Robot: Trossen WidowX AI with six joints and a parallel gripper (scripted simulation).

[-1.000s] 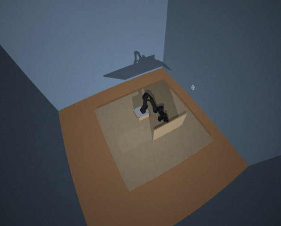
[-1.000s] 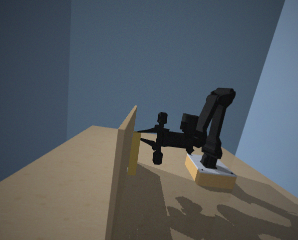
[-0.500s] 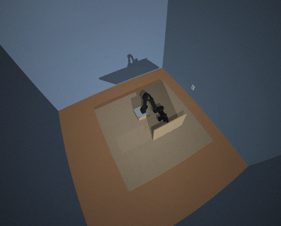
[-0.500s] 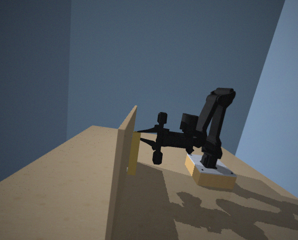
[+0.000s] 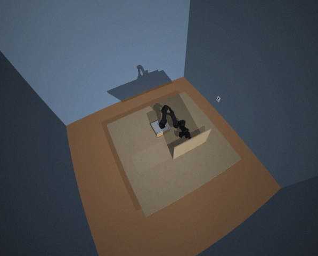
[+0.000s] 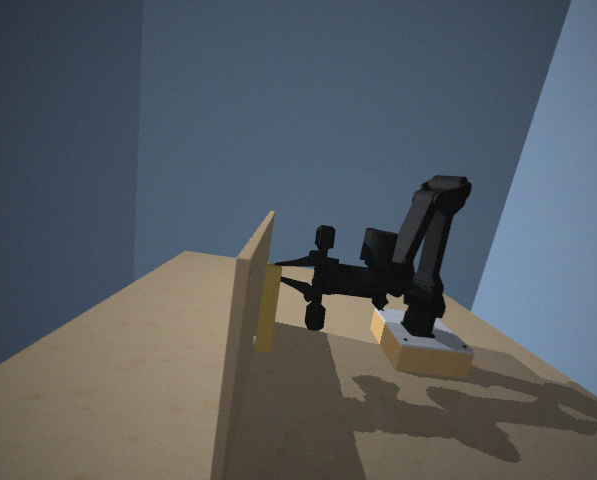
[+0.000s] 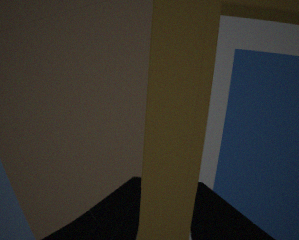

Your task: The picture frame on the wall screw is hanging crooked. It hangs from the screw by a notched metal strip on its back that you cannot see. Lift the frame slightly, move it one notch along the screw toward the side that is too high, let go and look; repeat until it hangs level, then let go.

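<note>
Now: gripper tip 50 mm above the picture frame, 10 mm to the right of it and 10 mm short of it. The rest, counted from my gripper tip: wooden wall panel 70 mm below, 20 mm ahead.
</note>
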